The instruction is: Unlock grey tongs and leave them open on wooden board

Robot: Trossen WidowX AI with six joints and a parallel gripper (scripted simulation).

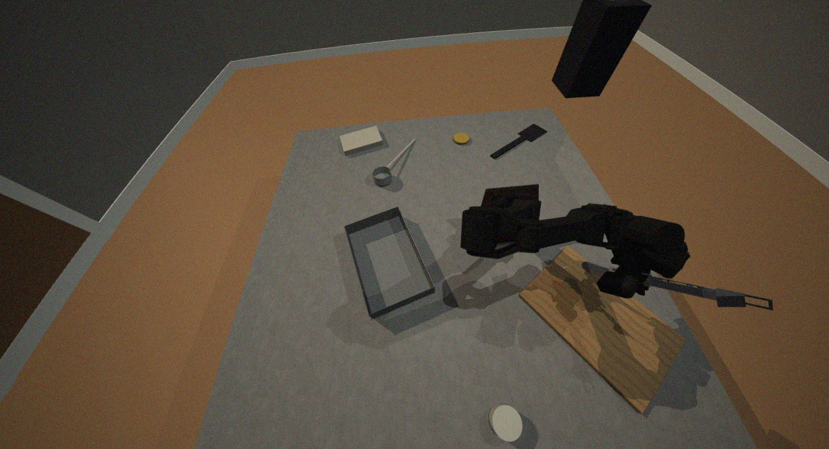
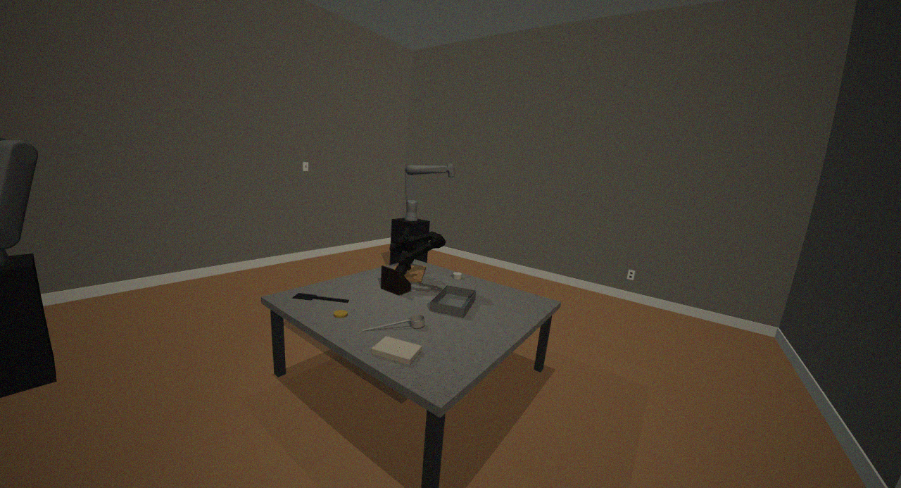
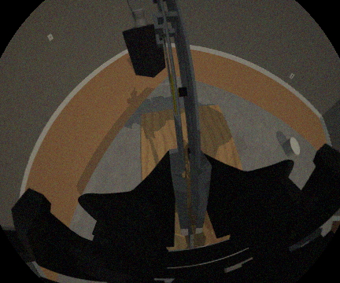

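Now: the wooden board 3 cm ahead of my gripper tip, 2 cm to the left of it and 15 cm below it. From my gripper tip the other things lie so: black spatula 1 cm ahead, 72 cm to the right, 15 cm below; then dark roasting tin 61 cm ahead, 20 cm to the right, 13 cm below; then white disc 34 cm ahead, 22 cm to the left, 14 cm below.
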